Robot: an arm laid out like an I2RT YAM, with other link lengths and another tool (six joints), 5 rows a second.
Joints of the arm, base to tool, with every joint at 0 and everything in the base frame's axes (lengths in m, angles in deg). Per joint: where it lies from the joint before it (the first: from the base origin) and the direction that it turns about. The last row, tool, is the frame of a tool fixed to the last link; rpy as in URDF.
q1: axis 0 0 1 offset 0 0 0.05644
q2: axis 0 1 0 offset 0.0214 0.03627 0.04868
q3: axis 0 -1 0 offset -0.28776 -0.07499 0
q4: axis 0 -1 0 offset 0.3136 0.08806 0.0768
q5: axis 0 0 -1 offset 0.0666 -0.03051 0.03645
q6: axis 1 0 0 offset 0.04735 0 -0.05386
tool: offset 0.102 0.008 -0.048 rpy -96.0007 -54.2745 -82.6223
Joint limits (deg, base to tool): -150..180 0..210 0..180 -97..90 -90..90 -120..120
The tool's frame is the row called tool.
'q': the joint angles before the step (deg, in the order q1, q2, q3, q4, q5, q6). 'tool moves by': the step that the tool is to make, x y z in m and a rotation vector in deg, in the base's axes. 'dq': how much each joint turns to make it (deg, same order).
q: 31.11, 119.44, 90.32, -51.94, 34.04, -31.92
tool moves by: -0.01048, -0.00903, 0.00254, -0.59, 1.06, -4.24
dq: -0.59, -0.01, 0.24, -3.93, 0.42, 4.39
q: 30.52, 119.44, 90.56, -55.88, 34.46, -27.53
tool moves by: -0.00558, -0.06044, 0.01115, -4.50, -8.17, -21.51
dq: -6.51, 0.00, -0.02, -6.64, 8.30, 18.88
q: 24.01, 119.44, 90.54, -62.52, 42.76, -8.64
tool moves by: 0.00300, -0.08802, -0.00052, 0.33, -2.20, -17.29
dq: -12.66, 0.00, 0.03, -2.15, 0.15, 6.34
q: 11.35, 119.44, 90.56, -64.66, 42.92, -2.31
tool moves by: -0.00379, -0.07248, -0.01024, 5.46, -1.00, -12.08
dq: -11.86, 0.00, 0.04, 1.49, -5.34, -0.04
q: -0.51, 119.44, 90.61, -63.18, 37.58, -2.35
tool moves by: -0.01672, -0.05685, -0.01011, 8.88, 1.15, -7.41
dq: -10.60, -0.01, -0.01, 0.23, -8.61, -4.13
